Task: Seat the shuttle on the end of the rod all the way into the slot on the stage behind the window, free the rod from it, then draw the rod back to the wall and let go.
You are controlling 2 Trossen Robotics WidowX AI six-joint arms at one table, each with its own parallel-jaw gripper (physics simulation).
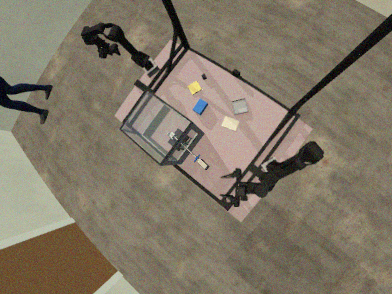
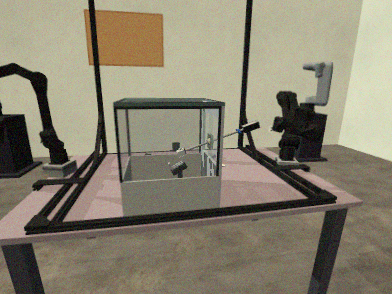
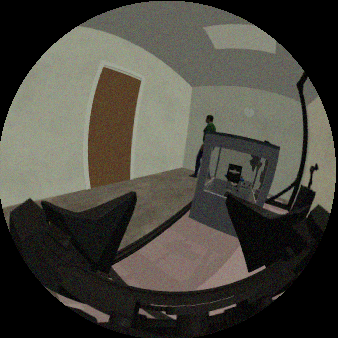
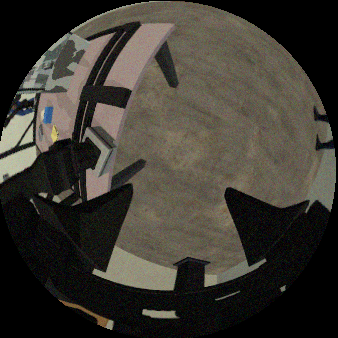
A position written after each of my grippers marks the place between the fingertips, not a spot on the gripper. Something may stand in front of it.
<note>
My left gripper (image 2: 288, 130) is open, with nothing in its grasp. My right gripper (image 4: 181, 190) is open, with nothing in its grasp. Also in view: a glass-walled box (image 2: 169, 150).
My left gripper also shows in image 3 (image 3: 182, 198). The glass-walled box is seen too in image 1 (image 1: 162, 132), in image 3 (image 3: 258, 159) and in image 4 (image 4: 57, 79).
</note>
